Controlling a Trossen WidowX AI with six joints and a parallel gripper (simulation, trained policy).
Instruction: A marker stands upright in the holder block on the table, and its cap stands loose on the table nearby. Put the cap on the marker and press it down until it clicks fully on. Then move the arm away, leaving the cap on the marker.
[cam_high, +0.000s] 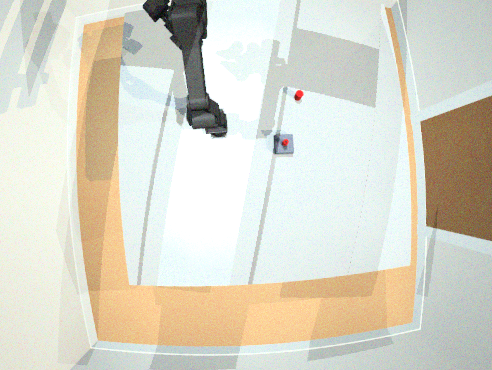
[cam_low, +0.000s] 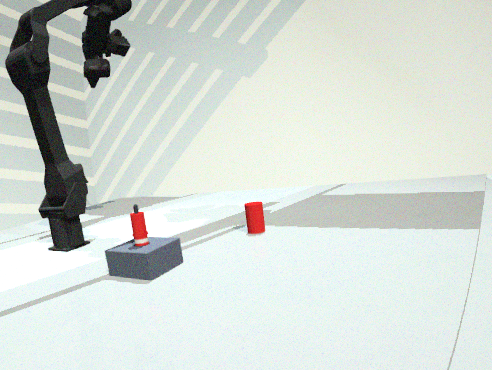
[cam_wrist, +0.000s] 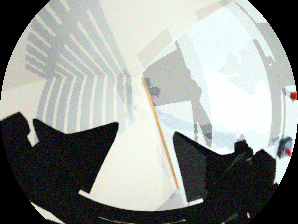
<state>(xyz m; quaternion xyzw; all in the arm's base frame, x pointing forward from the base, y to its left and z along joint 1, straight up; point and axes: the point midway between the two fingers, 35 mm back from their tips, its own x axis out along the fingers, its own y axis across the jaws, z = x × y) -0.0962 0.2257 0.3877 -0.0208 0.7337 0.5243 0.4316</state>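
Now: the red cap 45 cm ahead of my gripper tip, 11 cm to the right of it and 34 cm below it. The rest, counted from my gripper tip: grey holder block (38 cm ahead, 32 cm to the right, 35 cm below).
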